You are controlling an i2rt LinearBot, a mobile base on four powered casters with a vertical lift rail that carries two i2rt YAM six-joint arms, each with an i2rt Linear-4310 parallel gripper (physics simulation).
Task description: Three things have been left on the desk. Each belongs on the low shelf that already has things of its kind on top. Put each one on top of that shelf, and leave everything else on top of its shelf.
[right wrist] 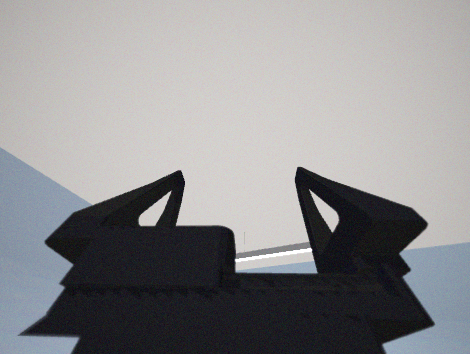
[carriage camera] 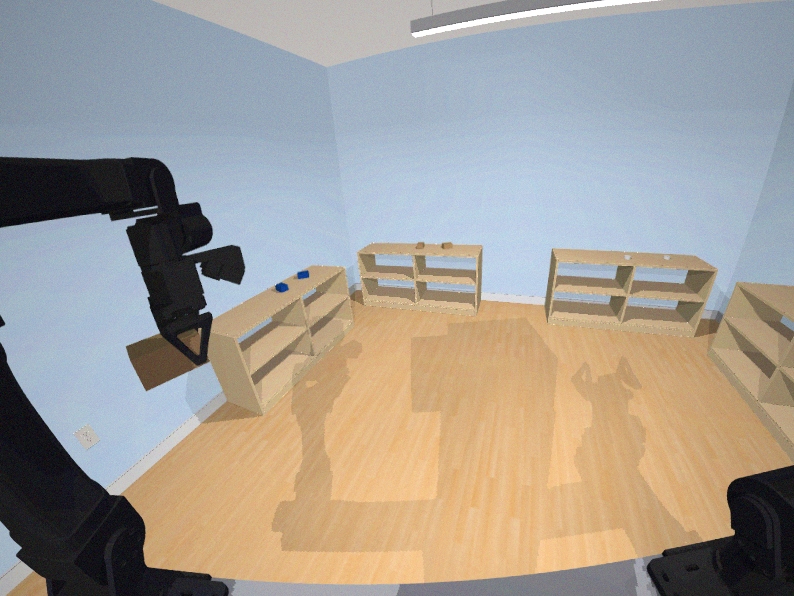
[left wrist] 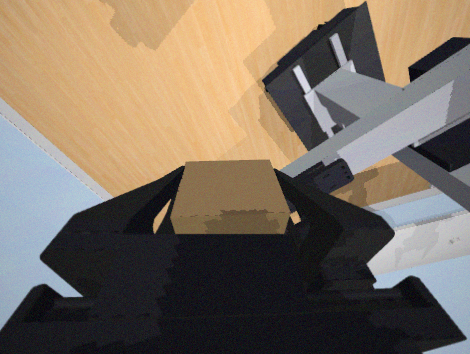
Labels:
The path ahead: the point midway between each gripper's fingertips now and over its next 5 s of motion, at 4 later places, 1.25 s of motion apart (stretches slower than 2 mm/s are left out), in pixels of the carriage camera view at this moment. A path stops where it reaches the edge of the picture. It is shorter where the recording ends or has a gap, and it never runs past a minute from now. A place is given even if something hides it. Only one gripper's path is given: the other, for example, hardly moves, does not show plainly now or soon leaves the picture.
The left gripper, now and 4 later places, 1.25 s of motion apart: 197,356; 246,307; 313,243; 343,215; 356,203

